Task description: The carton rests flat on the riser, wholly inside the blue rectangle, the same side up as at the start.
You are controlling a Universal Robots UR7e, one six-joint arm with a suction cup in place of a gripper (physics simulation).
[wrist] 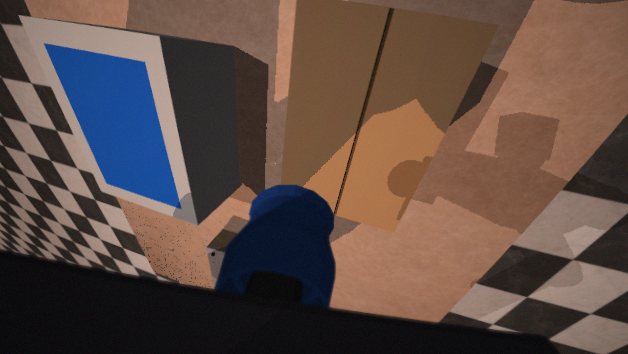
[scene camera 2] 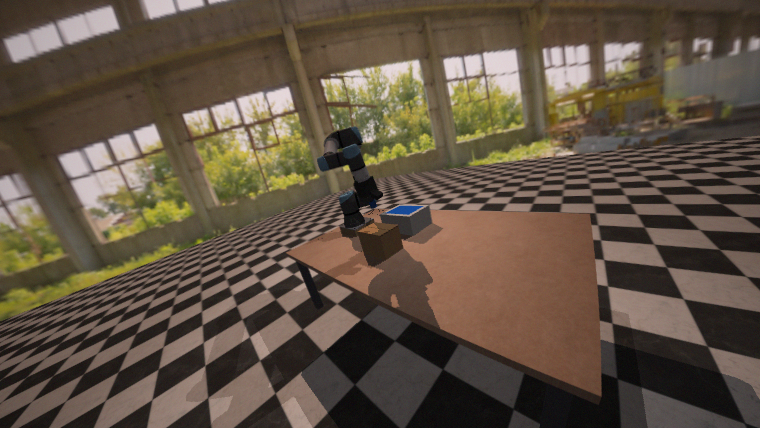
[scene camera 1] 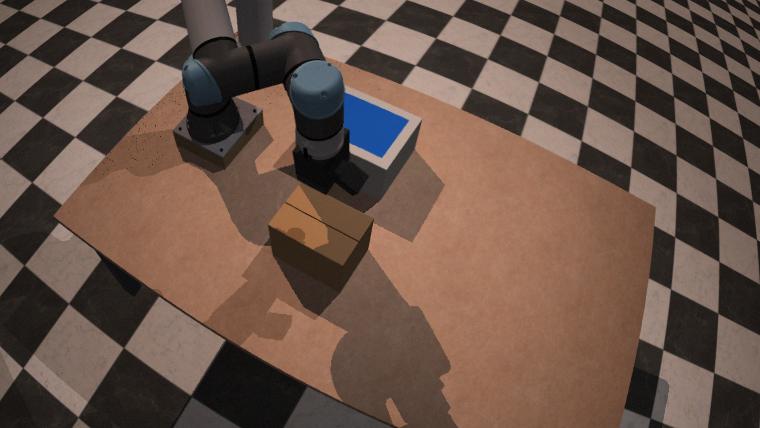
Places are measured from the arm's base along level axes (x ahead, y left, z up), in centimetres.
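Where they show: hand, tool point: (wrist: pixel 291 221) (scene camera 2: pixel 373 206); arm's base, link origin: (scene camera 2: pixel 354 222) (scene camera 1: pixel 213 121).
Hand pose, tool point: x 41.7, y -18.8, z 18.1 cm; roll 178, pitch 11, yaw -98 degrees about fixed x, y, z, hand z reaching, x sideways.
Note:
Things, the pixels of their top centre, and the offset from my tool point. Level surfaces: height alone.
- brown carton, top centre: (wrist: pixel 356 138) (scene camera 1: pixel 320 221) (scene camera 2: pixel 377 228) dx +0.2, dy -1.9, dz -11.1 cm
- grey riser, top centre: (wrist: pixel 120 137) (scene camera 1: pixel 360 121) (scene camera 2: pixel 403 209) dx -3.2, dy +29.0, dz -12.1 cm
- blue rectangle, top centre: (wrist: pixel 120 137) (scene camera 1: pixel 360 121) (scene camera 2: pixel 403 209) dx -3.2, dy +29.0, dz -12.1 cm
- brown table, surface height: dz -24.1 cm
The brown carton (scene camera 1: pixel 324 228) (scene camera 2: pixel 380 245) (wrist: pixel 330 75) rests flat on the table, its seamed top face up, beside the riser and apart from it. The grey riser (scene camera 1: pixel 402 157) (scene camera 2: pixel 420 223) (wrist: pixel 205 100) has a pale top rim and bears the blue rectangle (scene camera 1: pixel 372 127) (scene camera 2: pixel 406 210) (wrist: pixel 115 120), with no carton on it. My gripper (scene camera 1: pixel 320 169) (scene camera 2: pixel 373 204) (wrist: pixel 292 215) is open and holds nothing. Its blue suction cup hangs above the carton's top level, clear of the carton. In scene camera 1 the cup is hidden, and the arm covers part of the riser.
The arm's base plate (scene camera 1: pixel 223 146) stands at the back left of the brown table (scene camera 1: pixel 505 255) (scene camera 2: pixel 494 265), near the riser. The table's front edge lies beyond the carton, on the side away from the riser. Arm shadows fall across the carton and table.

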